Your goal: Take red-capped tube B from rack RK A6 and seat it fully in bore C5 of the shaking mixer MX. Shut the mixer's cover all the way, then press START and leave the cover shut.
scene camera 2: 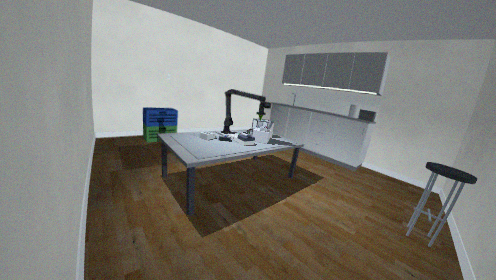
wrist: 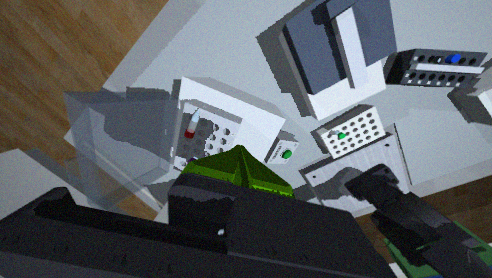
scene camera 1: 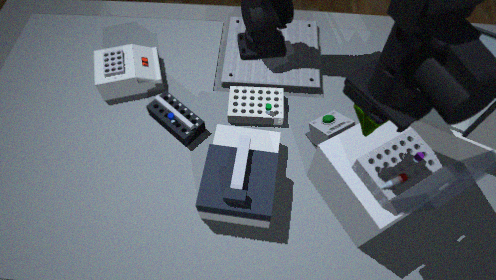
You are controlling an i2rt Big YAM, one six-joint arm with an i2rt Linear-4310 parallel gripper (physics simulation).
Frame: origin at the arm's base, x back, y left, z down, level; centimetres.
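Seen in the pictures: gripper, fingertip midpoint: (scene camera 2: 260, 121) (wrist: 238, 150) (scene camera 1: 367, 133); arm's base at its link origin: (scene camera 2: 226, 132) (wrist: 368, 181) (scene camera 1: 261, 46).
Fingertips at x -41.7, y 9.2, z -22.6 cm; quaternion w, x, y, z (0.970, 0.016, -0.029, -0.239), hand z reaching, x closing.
Note:
Pixels of each thing's top centre, then the offset from my fingertips to it. "*": a spot on its surface instead.
- red-capped tube at its top centre: (wrist: 191, 125) (scene camera 1: 395, 180) dx -5.9, dy +4.8, dz +5.8 cm
- white mixer at a spot on its surface: (wrist: 257, 117) (scene camera 1: 339, 160) * dx +0.9, dy -1.6, dz +10.6 cm
- purple cap at its top centre: (scene camera 1: 420, 155) dx -2.1, dy +10.6, dz +5.8 cm
- green button at its top centre: (scene camera 1: 329, 117) (wrist: 287, 156) dx +14.0, dy +1.2, dz +16.7 cm
- white rack at its top centre: (scene camera 1: 256, 101) (wrist: 352, 135) dx +23.1, dy -13.3, dz +21.1 cm
- dark-lidded device at its top centre: (scene camera 1: 241, 156) (wrist: 356, 56) (scene camera 2: 244, 133) dx +5.5, dy -18.8, dz +14.0 cm
- black rack at its top centre: (scene camera 1: 173, 110) (wrist: 449, 68) dx +21.5, dy -32.2, dz +19.4 cm
- white device at its top centre: (scene camera 1: 124, 59) (scene camera 2: 208, 131) dx +36.5, dy -43.2, dz +17.1 cm
The red-capped tube (scene camera 1: 395, 181) (wrist: 192, 125) lies slanted on its side over the bore block of the mixer, not upright in a bore. The white mixer (scene camera 1: 340, 165) (wrist: 257, 117) stands at the right in scene camera 1. Its clear cover (scene camera 1: 452, 186) (wrist: 135, 120) is open, swung to the side away from the green button. A purple cap (scene camera 1: 419, 156) shows in the block; in the wrist view the fingers partly hide it. My gripper (scene camera 1: 367, 134) (scene camera 2: 261, 118) (wrist: 238, 150) is shut and empty, its green tips above the mixer. A green button (scene camera 1: 328, 118) (wrist: 286, 154) sits on a small box beside the mixer; its label is unreadable.
A white rack (scene camera 1: 242, 120) (wrist: 353, 131) holds a green-capped tube. A dark-lidded device (scene camera 1: 215, 170) (wrist: 320, 55) stands left of the mixer in scene camera 1. A black rack (scene camera 1: 170, 131) (wrist: 430, 67) with a blue-capped tube and a white device (scene camera 1: 127, 90) with a red display lie farther left.

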